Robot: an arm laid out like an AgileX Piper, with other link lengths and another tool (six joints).
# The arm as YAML. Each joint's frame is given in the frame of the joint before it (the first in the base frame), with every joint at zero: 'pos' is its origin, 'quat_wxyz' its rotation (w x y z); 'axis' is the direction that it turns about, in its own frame. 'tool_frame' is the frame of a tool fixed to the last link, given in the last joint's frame.
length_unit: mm
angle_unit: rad
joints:
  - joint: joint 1
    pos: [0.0, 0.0, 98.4]
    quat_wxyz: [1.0, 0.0, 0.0, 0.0]
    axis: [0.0, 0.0, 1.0]
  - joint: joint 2
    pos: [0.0, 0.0, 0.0]
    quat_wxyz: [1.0, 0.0, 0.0, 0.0]
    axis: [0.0, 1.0, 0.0]
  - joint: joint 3
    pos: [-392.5, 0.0, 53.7]
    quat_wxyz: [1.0, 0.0, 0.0, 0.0]
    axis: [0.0, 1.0, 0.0]
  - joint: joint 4
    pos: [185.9, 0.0, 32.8]
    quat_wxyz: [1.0, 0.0, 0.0, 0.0]
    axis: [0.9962, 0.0, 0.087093]
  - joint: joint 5
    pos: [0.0, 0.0, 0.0]
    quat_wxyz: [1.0, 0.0, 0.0, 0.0]
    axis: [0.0, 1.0, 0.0]
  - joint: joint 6
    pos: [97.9, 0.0, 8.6]
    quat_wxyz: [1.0, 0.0, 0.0, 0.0]
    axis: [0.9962, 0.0, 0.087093]
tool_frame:
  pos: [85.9, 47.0, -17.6]
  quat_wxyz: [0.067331, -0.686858, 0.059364, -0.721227]
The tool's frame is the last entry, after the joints.
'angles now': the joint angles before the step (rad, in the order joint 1, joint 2, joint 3, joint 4, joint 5, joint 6). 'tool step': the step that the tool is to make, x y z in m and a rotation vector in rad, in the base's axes. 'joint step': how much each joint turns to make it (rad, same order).
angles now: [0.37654, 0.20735, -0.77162, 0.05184, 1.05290, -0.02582]
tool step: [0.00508, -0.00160, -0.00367, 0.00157, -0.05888, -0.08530]
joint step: [-0.05093, -0.03354, 0.02647, -0.04451, -0.04919, 0.01679]
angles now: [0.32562, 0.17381, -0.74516, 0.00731, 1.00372, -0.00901]
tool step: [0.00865, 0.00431, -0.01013, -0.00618, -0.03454, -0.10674]
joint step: [-0.08661, -0.02417, 0.06272, -0.02960, -0.06992, 0.00899]
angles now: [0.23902, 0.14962, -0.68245, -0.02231, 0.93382, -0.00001]
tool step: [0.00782, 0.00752, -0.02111, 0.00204, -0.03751, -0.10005]
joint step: [-0.09798, -0.04860, 0.10669, -0.00647, -0.09529, 0.00172]
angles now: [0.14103, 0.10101, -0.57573, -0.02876, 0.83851, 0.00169]
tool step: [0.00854, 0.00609, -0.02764, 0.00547, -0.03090, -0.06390]
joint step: [-0.06823, -0.05368, 0.13298, 0.00372, -0.11063, 0.00042]
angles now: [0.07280, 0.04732, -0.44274, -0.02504, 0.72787, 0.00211]
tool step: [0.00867, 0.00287, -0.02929, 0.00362, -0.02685, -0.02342]
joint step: [-0.02746, -0.04723, 0.14238, 0.00350, -0.12219, 0.00006]
